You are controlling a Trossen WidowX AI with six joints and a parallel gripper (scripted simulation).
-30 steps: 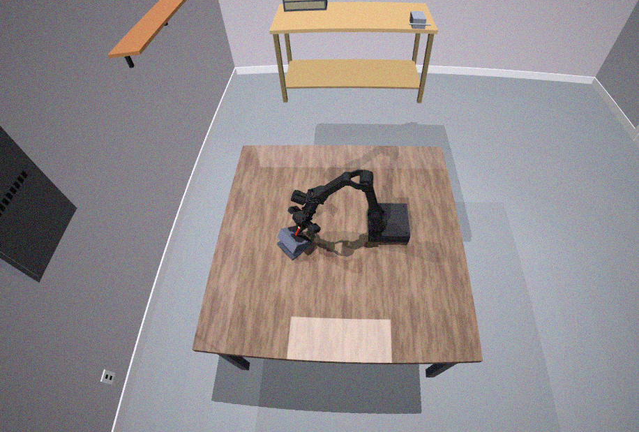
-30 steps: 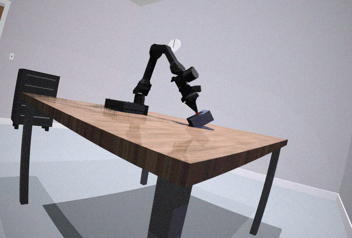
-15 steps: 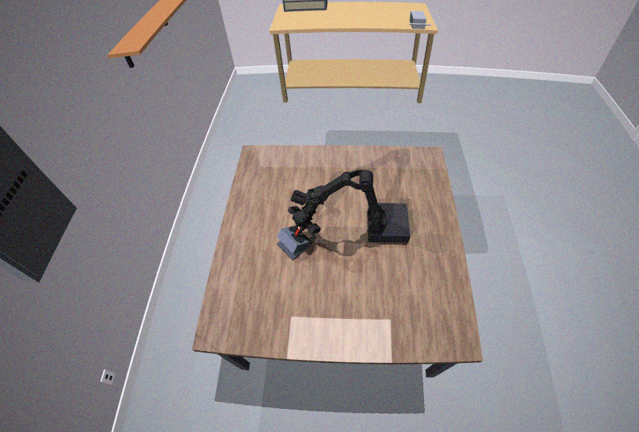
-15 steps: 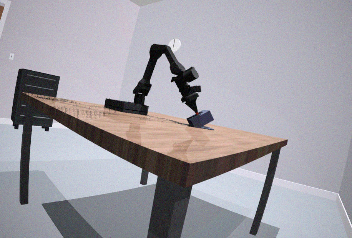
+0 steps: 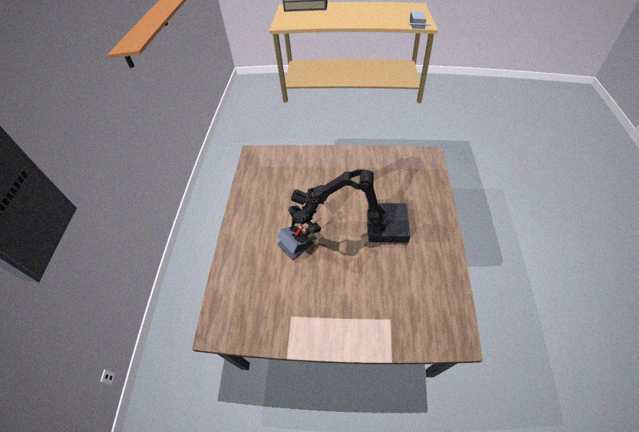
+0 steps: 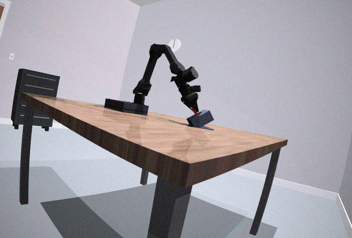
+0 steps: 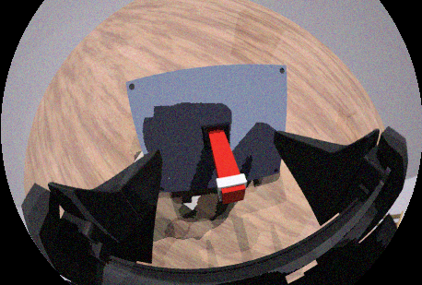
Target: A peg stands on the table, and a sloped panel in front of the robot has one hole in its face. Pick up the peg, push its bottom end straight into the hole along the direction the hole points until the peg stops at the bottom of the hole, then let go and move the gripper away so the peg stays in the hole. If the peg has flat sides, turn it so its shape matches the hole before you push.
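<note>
My gripper tip is now 1 cm past the red square peg, 1 cm to the left of it and 1 cm below it. From my gripper tip the other things lie so: blue-grey sloped panel (2 cm ahead, 2 cm to the left, 4 cm below).
</note>
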